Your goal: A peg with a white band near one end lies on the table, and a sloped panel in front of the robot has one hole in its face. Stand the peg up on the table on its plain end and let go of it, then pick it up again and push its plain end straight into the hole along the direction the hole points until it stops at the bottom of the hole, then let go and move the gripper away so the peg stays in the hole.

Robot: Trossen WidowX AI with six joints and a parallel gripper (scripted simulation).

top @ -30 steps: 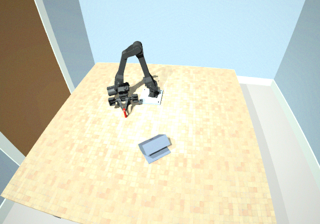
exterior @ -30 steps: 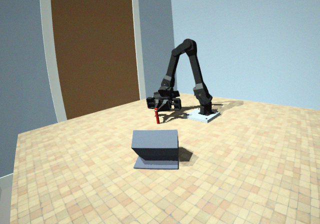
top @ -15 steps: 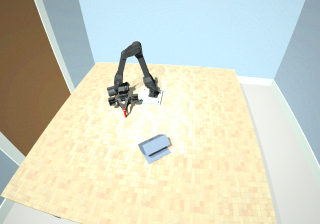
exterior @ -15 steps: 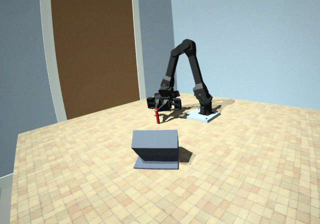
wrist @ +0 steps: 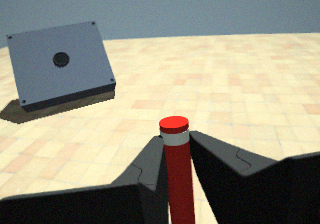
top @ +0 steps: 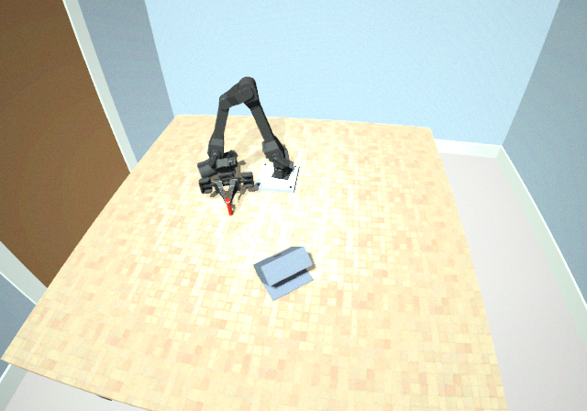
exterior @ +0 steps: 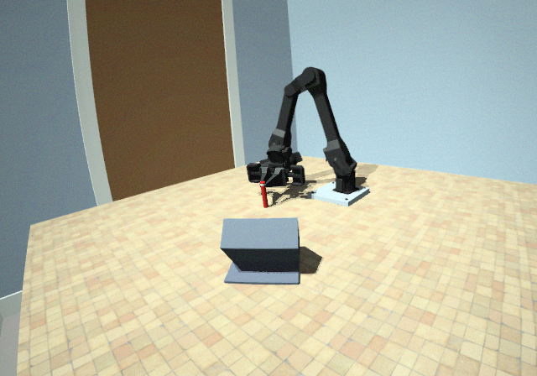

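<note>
Now: gripper tip 10 mm above the red peg. Also, from my gripper tip: grey sloped panel 240 mm to the left, 170 mm ahead, 20 mm below.
</note>
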